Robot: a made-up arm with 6 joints.
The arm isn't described. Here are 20 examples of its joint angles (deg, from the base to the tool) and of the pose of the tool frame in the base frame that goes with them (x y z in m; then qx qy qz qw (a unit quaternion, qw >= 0)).
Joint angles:
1: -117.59 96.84 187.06 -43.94 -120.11 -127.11
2: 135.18 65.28 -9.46 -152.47 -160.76 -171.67
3: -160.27 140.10 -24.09 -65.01 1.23 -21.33
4: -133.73 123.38 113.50 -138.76 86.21 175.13
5: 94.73 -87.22 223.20 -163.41 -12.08 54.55
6: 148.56 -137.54 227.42 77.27 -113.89 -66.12
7: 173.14 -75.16 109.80 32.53 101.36 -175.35
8: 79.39 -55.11 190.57 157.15 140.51 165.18
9: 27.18 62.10 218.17 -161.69 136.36 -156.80
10: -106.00 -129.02 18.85 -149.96 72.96 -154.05
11: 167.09 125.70 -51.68 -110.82 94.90 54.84
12: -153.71 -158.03 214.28 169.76 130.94 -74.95
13: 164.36 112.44 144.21 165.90 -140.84 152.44
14: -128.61 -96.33 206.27 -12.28 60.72 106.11
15: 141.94 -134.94 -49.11 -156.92 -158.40 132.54
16: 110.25 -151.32 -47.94 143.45 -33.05 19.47
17: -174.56 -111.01 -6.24 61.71 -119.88 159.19
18: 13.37 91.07 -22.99 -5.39 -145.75 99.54
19: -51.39 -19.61 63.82 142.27 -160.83 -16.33
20: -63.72 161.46 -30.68 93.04 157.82 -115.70
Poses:
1: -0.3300 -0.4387 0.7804 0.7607 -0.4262 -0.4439 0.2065
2: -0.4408 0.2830 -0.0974 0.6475 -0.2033 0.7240 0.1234
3: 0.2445 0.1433 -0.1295 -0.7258 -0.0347 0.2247 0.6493
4: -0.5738 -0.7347 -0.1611 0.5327 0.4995 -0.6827 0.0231
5: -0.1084 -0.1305 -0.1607 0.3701 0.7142 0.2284 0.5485
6: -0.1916 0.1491 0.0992 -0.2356 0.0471 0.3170 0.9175
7: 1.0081 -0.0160 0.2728 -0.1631 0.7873 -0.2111 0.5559
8: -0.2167 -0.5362 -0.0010 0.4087 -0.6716 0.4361 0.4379
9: -0.1367 0.0621 0.7505 -0.0295 -0.1591 0.1129 0.9803
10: 0.3247 0.7429 0.3328 -0.4641 -0.2445 -0.8347 0.1675
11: 0.1806 -0.0866 0.0909 -0.6724 -0.6520 0.0674 0.3437
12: -0.2820 -0.2754 -0.0155 0.3542 0.4794 -0.1566 0.7875
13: -0.8900 0.1243 0.4172 -0.9880 0.0505 -0.0636 0.1314
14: 0.0152 0.2131 -0.2710 -0.2796 0.7103 -0.6118 0.2076
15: 0.1161 -0.2358 0.5043 -0.5567 0.5699 0.2452 0.5525
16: 0.0532 -0.4321 0.3981 -0.1997 -0.3370 -0.3560 0.8484
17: 0.6713 0.1230 0.6232 0.4484 0.8240 -0.3437 0.0417
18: 0.2425 -0.0692 -0.2498 -0.4584 -0.5421 -0.5451 0.4458
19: -0.0266 0.1905 1.2742 -0.5186 0.1538 0.8180 0.1957
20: -0.1853 0.3901 -0.1693 -0.8849 0.3594 -0.0211 0.2955
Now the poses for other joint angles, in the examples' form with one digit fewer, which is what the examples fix.
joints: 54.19 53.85 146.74 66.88 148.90 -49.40
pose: 0.174 0.158 1.100 0.306 0.766 -0.391 0.409
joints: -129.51 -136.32 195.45 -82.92 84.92 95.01
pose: -0.089 -0.084 -0.439 -0.049 -0.288 0.917 0.270
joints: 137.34 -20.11 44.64 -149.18 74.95 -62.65
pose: -0.175 0.017 1.187 -0.556 -0.715 0.372 0.206
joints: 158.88 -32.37 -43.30 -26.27 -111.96 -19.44
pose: -0.237 0.211 0.498 -0.817 0.377 0.432 0.052
